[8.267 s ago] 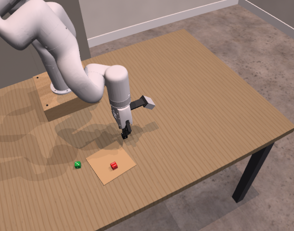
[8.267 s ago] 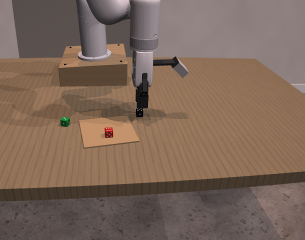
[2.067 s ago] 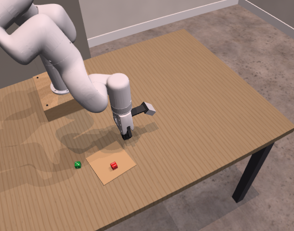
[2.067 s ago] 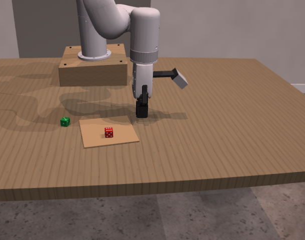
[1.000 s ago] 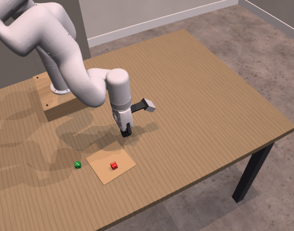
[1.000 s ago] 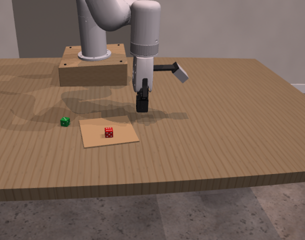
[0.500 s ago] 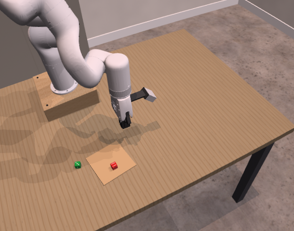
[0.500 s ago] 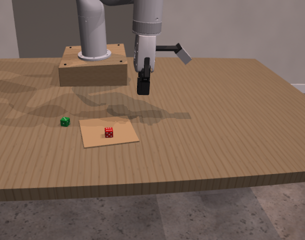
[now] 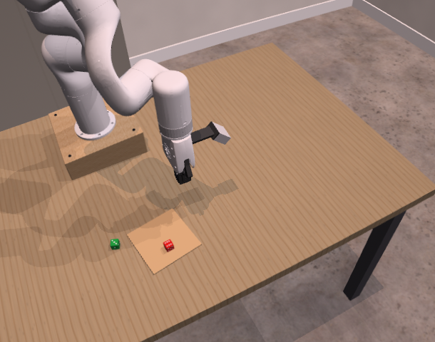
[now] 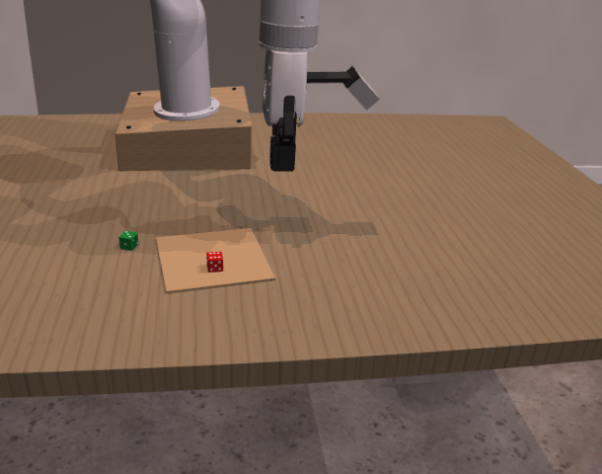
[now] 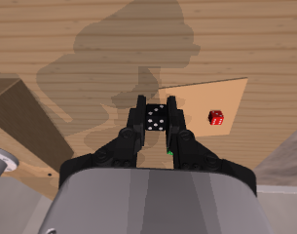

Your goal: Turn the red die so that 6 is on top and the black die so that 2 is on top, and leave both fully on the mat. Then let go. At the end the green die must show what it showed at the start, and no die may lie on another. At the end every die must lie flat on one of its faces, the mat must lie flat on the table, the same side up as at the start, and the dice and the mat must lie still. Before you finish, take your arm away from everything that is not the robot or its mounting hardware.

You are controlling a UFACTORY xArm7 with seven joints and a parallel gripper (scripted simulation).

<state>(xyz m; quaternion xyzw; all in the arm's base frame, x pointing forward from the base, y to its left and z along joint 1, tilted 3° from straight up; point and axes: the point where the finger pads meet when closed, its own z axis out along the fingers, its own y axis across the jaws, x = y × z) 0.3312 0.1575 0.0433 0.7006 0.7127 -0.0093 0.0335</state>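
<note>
Right now the tan mat is 9 cm ahead of my hand, 10 cm to the right of it and 12 cm below it. Also, from my hand: red die (12 cm ahead, 10 cm to the right, 11 cm below); green die (5 cm ahead, 22 cm to the right, 11 cm below); black die (1 cm to the right, 1 cm below).
</note>
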